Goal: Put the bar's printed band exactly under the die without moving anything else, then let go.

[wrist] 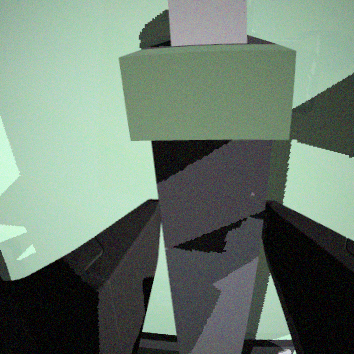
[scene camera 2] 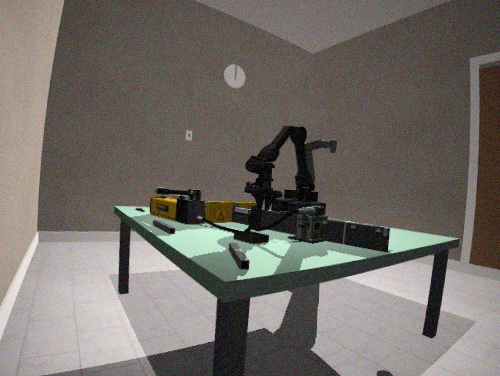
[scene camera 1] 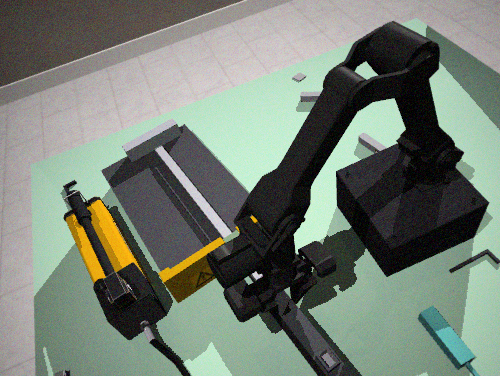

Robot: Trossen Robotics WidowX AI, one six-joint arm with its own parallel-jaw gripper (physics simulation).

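The bar is a long narrow grey strip lying along the dark press bed. Its green printed band wraps it close ahead of my fingers. In scene camera 1 the band shows at the line of the yellow die head, right beside my arm; whether it sits under the die is hidden. My gripper is shut on the bar's near end, one finger on each side, low over the table.
A yellow hand pump with a hose lies left of the press. A dark flat block lies under my wrist. The arm's base stands on the right. Small loose bars and a teal block lie around.
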